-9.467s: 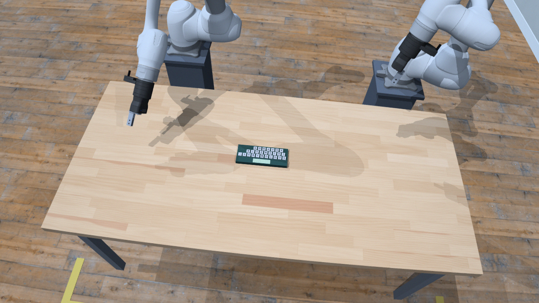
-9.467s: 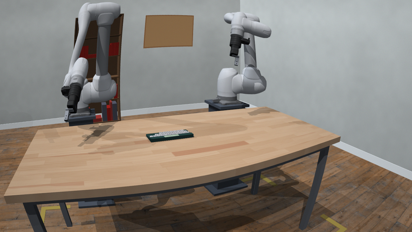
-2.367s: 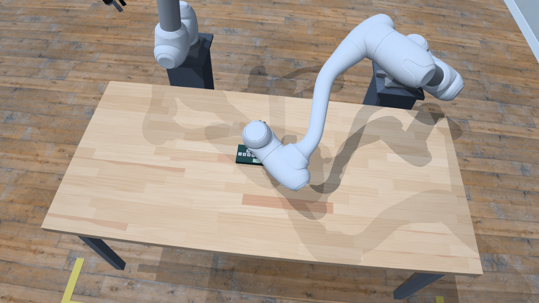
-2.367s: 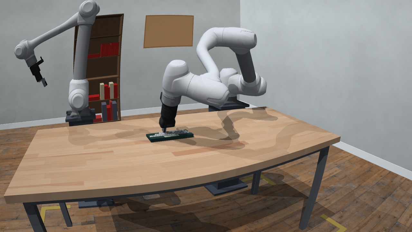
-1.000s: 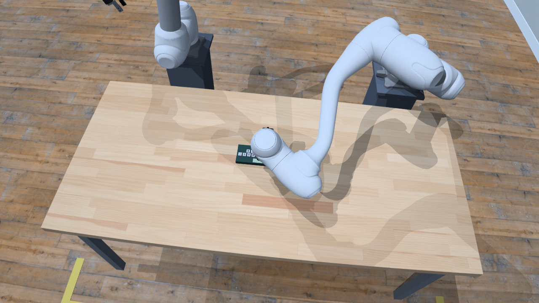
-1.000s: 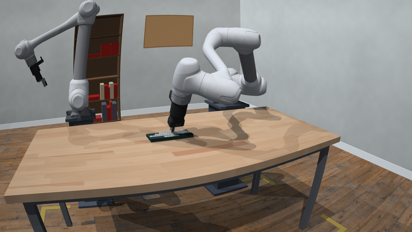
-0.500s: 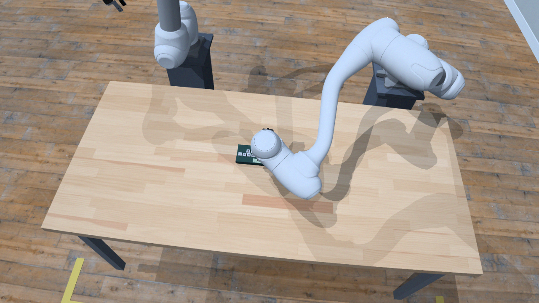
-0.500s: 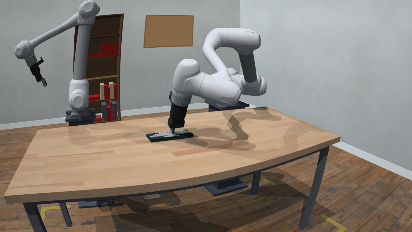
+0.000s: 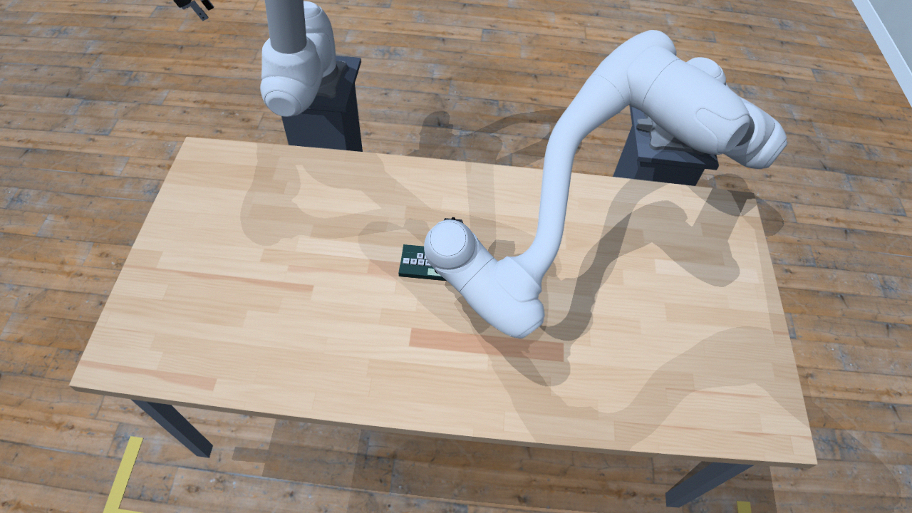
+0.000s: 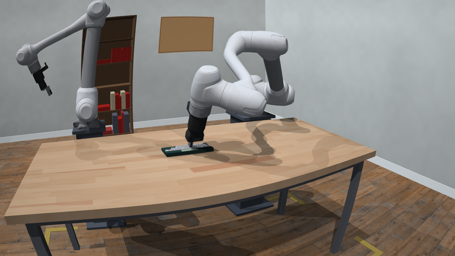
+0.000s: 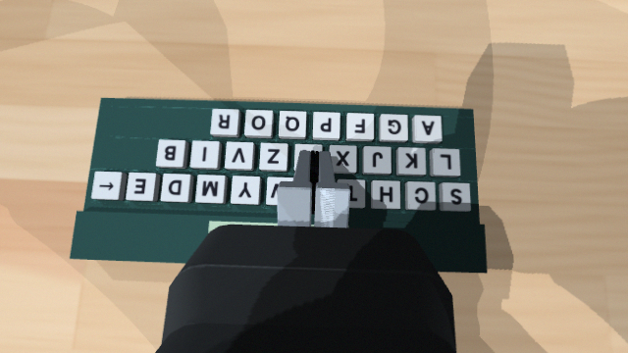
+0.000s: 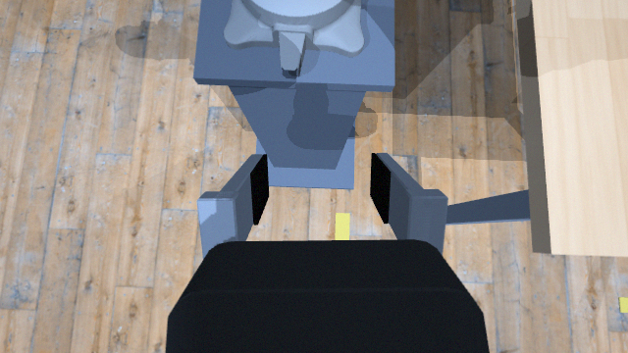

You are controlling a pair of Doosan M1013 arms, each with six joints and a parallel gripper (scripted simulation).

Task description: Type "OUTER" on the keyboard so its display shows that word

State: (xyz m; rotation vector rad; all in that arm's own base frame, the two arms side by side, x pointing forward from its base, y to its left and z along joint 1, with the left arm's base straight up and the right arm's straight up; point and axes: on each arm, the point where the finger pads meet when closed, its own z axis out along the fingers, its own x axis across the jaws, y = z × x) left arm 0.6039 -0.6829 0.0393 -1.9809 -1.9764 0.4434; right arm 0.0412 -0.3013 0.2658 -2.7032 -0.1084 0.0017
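The left-arrow key lies 12 cm to the right of my left hand, 2 cm below it and 1 cm ahead of it.
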